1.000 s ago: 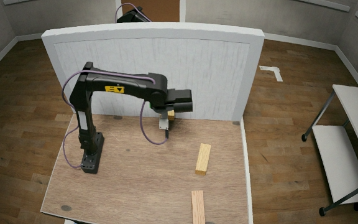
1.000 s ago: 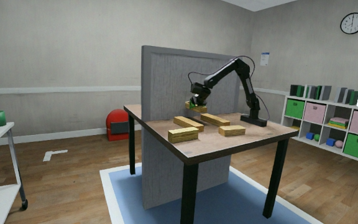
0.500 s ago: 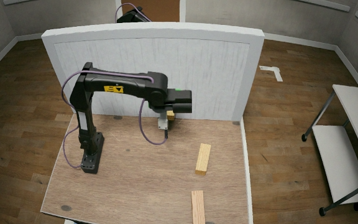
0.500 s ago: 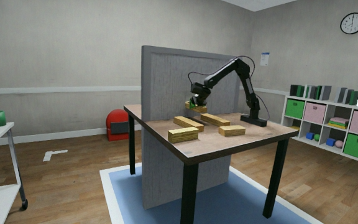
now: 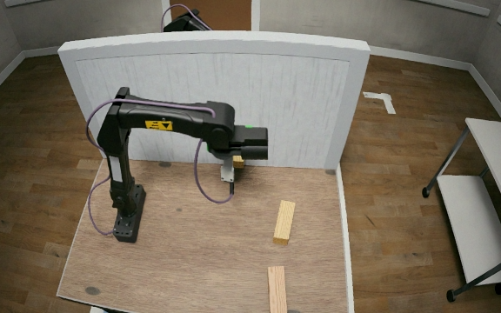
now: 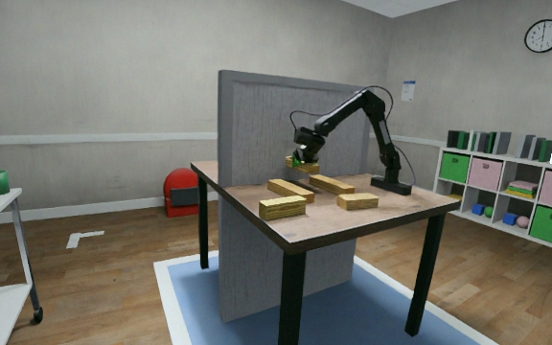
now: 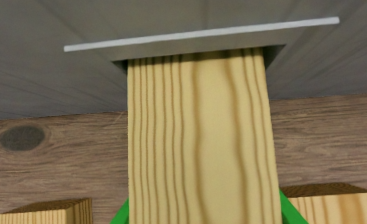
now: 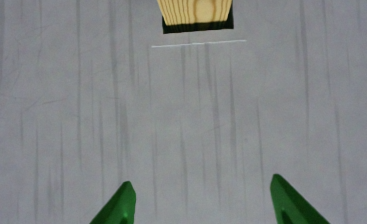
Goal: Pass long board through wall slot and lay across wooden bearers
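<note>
My left hand is 4 cm to the left of the long board.
</note>
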